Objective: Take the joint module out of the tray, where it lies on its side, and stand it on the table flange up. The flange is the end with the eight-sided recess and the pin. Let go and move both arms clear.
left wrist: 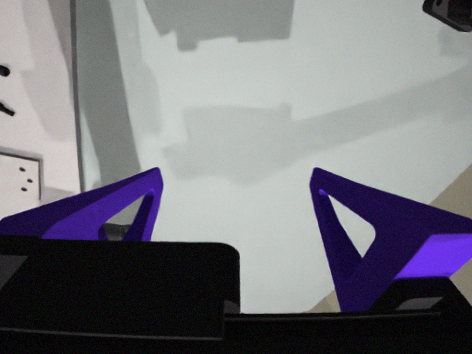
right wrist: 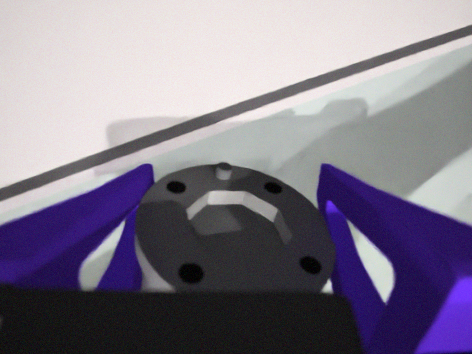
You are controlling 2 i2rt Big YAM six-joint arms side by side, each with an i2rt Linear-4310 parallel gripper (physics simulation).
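Places are measured from the left arm's base along level axes (x right, y ahead, z up), in metres.
Pixels of known places: left gripper, between the fingertips: (left wrist: 236, 176); right gripper, between the fingertips: (right wrist: 236, 178).
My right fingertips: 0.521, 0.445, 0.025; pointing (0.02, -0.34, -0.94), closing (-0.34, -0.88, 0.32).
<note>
Behind a point stands the place of what it marks, as x, y, z.
The joint module (right wrist: 255, 250) {0.512, 0.452, 0.052} is between the fingers of my right gripper (right wrist: 236, 178) {0.521, 0.445, 0.025} in the right wrist view. Its dark round flange faces the camera, with the angular recess, the small pin at the far rim and several black holes. Some of its light body shows beneath the flange at lower left; the rest is hidden, so I cannot tell whether its lower end touches anything. My right gripper is shut on the module's sides. My left gripper (left wrist: 236, 176) {0.367, 0.214, 0.196} is open and empty above the pale green-grey surface. The tray cannot be made out for certain in either view.
A white surface (left wrist: 50, 120) {0.547, 0.273, 0.004} (right wrist: 125, 60) {0.571, 0.461, 0.004} with a dark edge borders the pale surface (left wrist: 225, 80) {0.332, 0.195, 0.000} (right wrist: 440, 185) {0.434, 0.330, 0.000}. A flat white piece (left wrist: 15, 175) {0.601, 0.350, 0.016} with small holes lies at left in the left wrist view. A black part (left wrist: 452, 12) {0.021, 0.035, 0.022} shows at its upper right corner. Arm shadows cross the pale surface.
</note>
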